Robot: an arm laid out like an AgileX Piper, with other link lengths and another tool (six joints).
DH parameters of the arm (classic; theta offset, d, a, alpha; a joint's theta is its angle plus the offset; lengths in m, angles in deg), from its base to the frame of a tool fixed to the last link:
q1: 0 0.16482 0 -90
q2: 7.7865 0 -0.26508 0
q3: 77.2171 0 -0.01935 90
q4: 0 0.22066 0 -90
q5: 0 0 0 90
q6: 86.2 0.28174 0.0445 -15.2
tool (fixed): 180 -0.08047 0 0
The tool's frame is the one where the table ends.
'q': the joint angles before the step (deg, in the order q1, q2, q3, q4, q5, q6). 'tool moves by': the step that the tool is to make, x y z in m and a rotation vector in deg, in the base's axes. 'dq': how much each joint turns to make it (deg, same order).
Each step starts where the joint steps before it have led.
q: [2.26, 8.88, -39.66, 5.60, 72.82, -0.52]
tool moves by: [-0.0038, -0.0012, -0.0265, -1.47, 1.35, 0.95]
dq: [-0.04, -3.51, 5.45, -0.08, -0.38, -1.74]
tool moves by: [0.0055, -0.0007, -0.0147, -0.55, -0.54, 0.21]
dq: [0.00, -1.66, 4.23, -0.10, -3.02, -0.82]
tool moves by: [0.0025, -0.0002, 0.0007, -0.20, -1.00, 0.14]
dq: [0.04, -0.22, 0.39, -0.03, -1.14, -0.34]
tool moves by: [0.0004, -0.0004, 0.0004, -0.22, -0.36, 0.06]
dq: [0.00, -0.14, 0.01, -0.09, -0.21, -0.21]
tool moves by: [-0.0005, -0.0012, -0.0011, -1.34, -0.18, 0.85]
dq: [0.02, 0.00, 0.01, -0.15, -0.01, -1.52]
